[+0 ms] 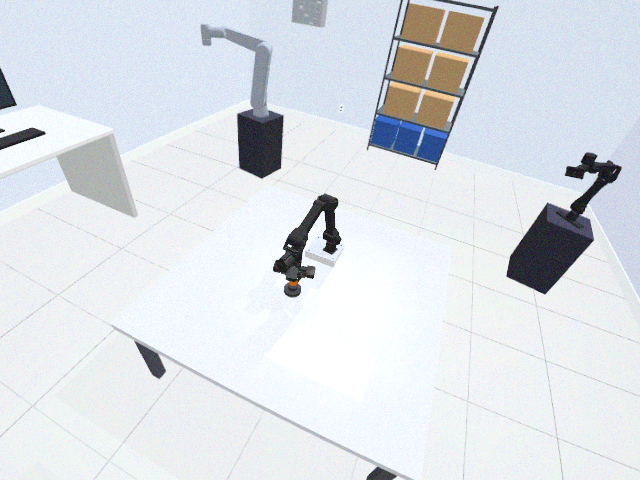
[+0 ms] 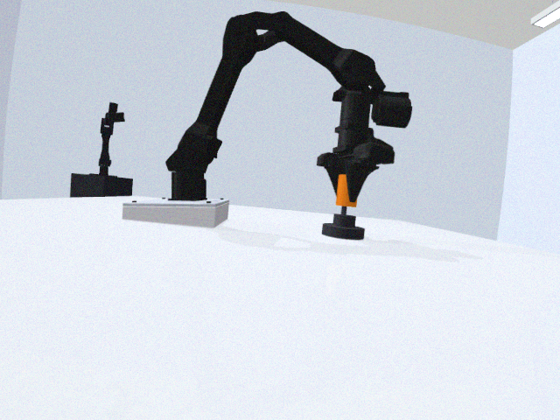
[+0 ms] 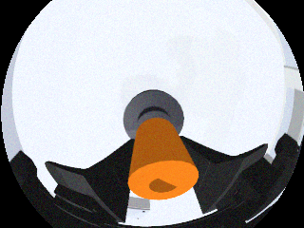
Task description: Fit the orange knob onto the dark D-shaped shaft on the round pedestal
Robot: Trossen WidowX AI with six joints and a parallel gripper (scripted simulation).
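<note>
My gripper tip is 2 cm below the orange knob. The rest, counted from my gripper tip: round dark pedestal 4 cm below.
</note>
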